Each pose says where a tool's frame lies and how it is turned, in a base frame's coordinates. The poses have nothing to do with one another.
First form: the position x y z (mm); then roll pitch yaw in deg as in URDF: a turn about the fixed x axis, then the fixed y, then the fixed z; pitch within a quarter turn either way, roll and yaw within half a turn.
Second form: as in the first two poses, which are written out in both.
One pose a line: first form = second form
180 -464 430 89.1 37.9 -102.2 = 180 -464 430 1.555 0.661 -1.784
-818 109 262 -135.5 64.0 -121.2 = -818 109 262 -2.365 1.117 -2.115
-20 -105 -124 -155.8 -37.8 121.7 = -20 -105 -124 -2.719 -0.660 2.124
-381 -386 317 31.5 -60.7 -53.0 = -381 -386 317 0.550 -1.059 -0.925
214 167 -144 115.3 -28.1 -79.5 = 214 167 -144 2.012 -0.490 -1.388
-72 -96 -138 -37.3 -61.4 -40.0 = -72 -96 -138 -0.651 -1.072 -0.698
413 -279 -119 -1.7 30.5 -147.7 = 413 -279 -119 -0.030 0.532 -2.578
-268 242 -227 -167.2 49.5 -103.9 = -268 242 -227 -2.918 0.864 -1.813
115 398 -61 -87.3 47.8 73.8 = 115 398 -61 -1.524 0.834 1.288
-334 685 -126 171.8 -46.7 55.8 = -334 685 -126 2.998 -0.815 0.974
